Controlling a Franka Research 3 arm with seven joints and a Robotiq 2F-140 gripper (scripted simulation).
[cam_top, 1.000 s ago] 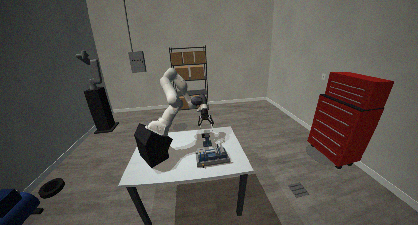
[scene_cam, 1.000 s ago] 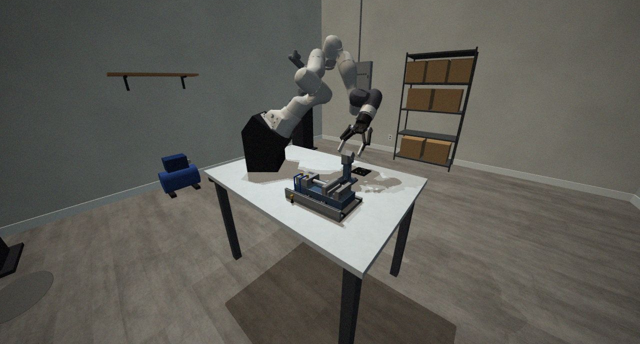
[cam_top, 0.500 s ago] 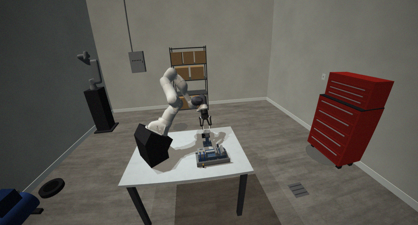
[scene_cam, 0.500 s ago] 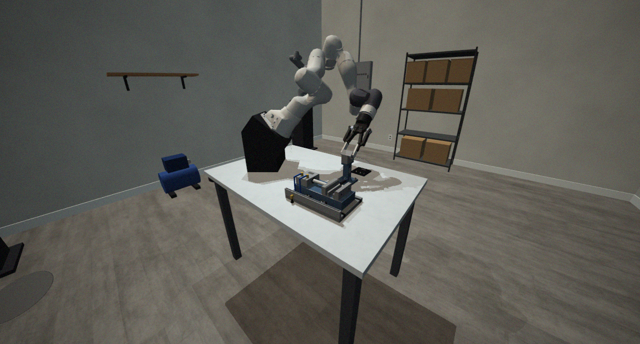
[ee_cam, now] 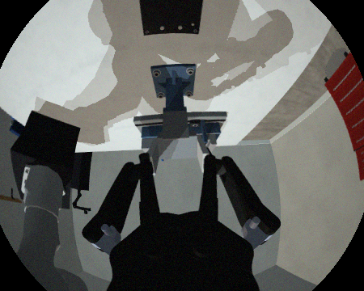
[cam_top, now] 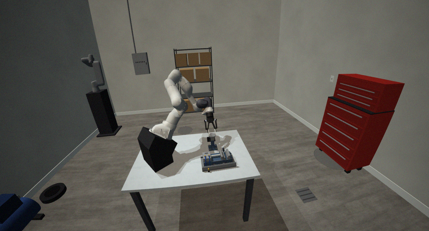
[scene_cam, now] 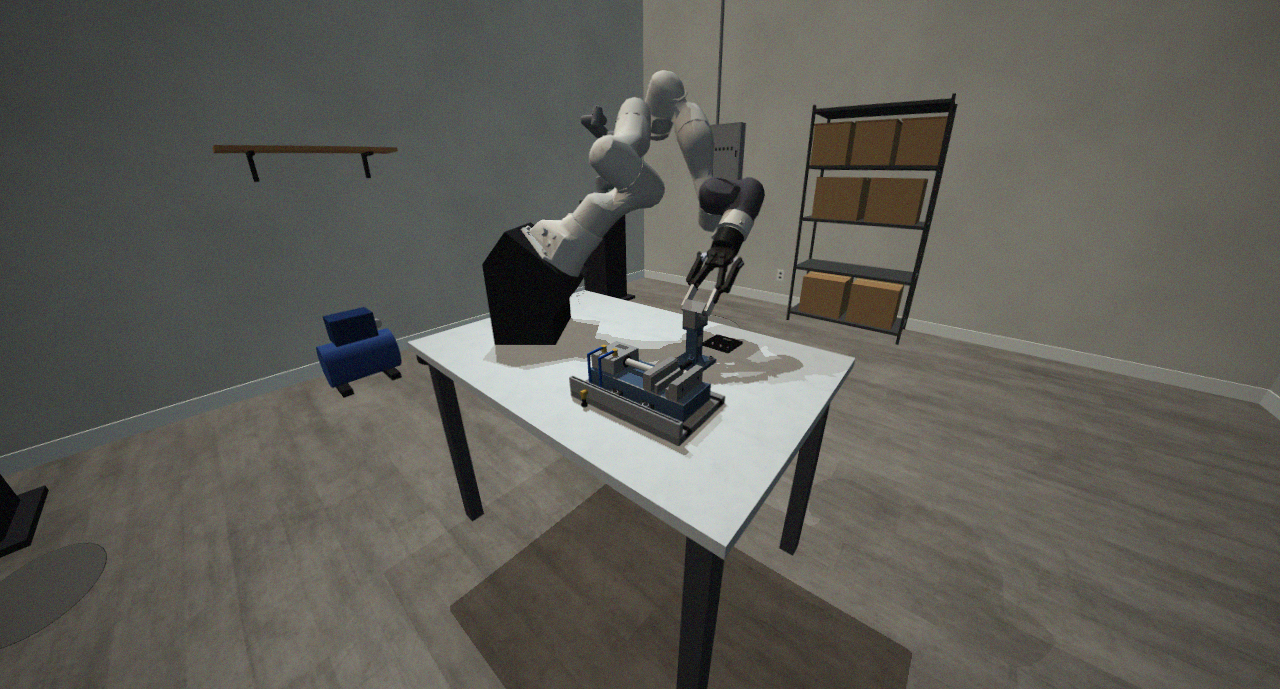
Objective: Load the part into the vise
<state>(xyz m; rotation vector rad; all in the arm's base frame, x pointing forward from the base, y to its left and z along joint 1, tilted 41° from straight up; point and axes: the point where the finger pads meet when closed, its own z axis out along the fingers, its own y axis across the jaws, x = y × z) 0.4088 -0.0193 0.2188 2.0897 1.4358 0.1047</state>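
Now: hand 20 mm to the left of the part and 20 mm above it. Also, from my hand: black infeed plate 10 mm ahead, 150 mm to the left, 170 mm below.
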